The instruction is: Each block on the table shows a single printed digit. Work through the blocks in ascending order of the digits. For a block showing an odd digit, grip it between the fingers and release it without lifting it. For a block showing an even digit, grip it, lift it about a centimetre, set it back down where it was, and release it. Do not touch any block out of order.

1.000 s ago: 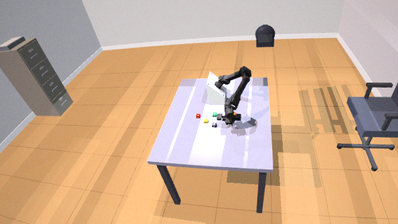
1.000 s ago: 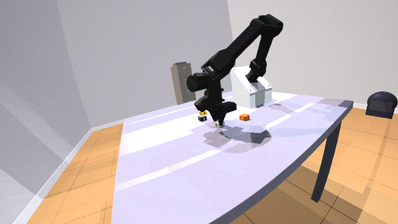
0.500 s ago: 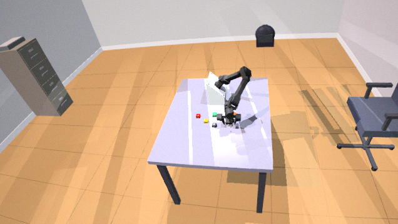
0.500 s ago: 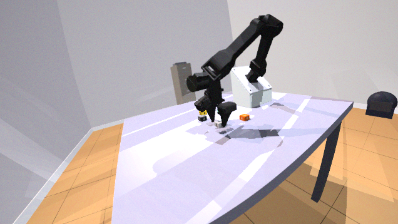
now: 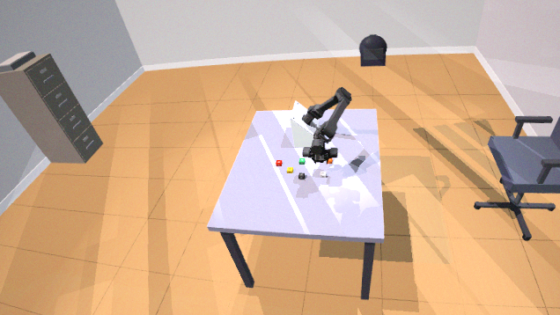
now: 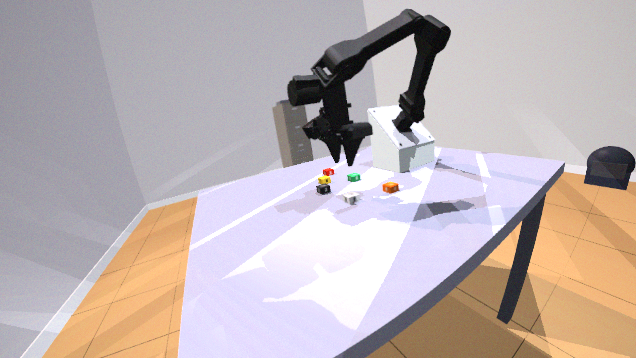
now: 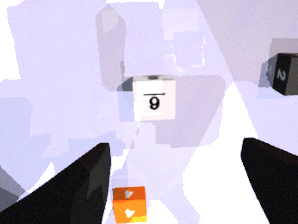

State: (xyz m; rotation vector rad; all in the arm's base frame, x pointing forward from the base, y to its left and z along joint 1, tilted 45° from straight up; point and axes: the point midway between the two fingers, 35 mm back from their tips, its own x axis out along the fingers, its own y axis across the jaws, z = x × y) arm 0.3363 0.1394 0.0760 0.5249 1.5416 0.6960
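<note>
Right now the yellow block is 2 cm behind my gripper tip, 20 cm to the right of it and 9 cm below it. Also, from my gripper tip: orange block (13 cm behind, 2 cm to the left, 9 cm below); white block (1 cm behind, 9 cm below); black block (2 cm ahead, 12 cm to the right, 9 cm below).
</note>
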